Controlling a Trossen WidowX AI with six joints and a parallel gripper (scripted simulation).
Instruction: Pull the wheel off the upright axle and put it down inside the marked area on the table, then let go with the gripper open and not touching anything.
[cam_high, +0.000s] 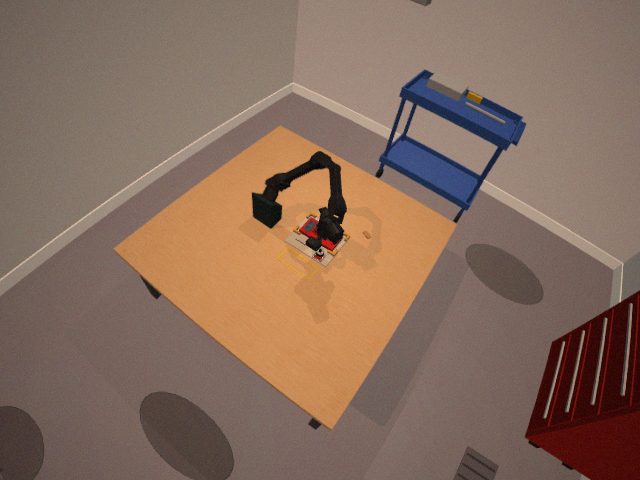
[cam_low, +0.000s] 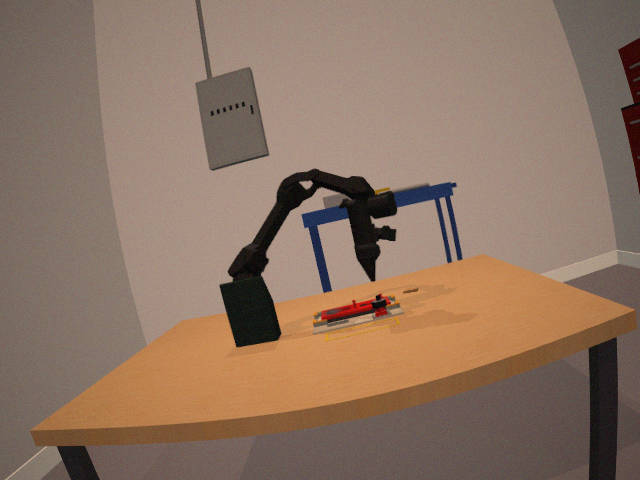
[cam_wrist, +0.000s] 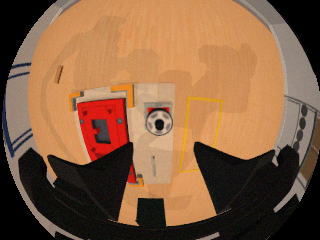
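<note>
My gripper tip is 70 mm above the wheel. The rest, counted from my gripper tip: brown block (110 mm ahead, 280 mm to the left, 100 mm below); then upright axle (10 mm ahead, 70 mm below); then pale baseplate (60 mm behind, 100 mm to the left, 100 mm below).
</note>
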